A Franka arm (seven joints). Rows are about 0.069 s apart.
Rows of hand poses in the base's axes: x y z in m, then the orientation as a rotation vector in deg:
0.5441, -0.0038, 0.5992, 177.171, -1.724, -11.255
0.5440, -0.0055, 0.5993, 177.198, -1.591, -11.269
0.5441, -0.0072, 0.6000, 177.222, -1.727, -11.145
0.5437, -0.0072, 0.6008, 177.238, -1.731, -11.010
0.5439, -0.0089, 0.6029, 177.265, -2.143, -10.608
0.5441, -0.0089, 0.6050, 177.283, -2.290, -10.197
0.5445, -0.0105, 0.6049, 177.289, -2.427, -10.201
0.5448, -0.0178, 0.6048, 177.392, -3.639, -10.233
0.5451, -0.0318, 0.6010, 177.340, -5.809, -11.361
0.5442, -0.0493, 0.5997, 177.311, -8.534, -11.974
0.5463, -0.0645, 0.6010, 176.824, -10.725, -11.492
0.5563, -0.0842, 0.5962, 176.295, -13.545, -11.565
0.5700, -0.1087, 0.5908, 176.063, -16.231, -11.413
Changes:
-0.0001, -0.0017, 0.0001, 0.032, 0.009, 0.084
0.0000, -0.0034, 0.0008, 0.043, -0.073, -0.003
-0.0004, -0.0034, 0.0016, 0.050, -0.161, -0.004
-0.0002, -0.0051, 0.0037, 0.038, -0.427, -0.264
0.0000, -0.0051, 0.0058, 0.025, -0.694, -0.352
0.0004, -0.0067, 0.0057, 0.028, -0.694, -0.441
0.0007, -0.0140, 0.0056, 0.103, -0.695, -1.228
0.0010, -0.0280, 0.0018, 0.094, 0.002, -2.643
0.0001, -0.0455, 0.0005, 0.106, 0.358, -4.409
0.0022, -0.0607, 0.0018, -0.387, 0.042, -5.803
0.0122, -0.0804, -0.0030, -0.834, 0.075, -7.619
0.0259, -0.1049, -0.0084, -0.963, -0.051, -9.355

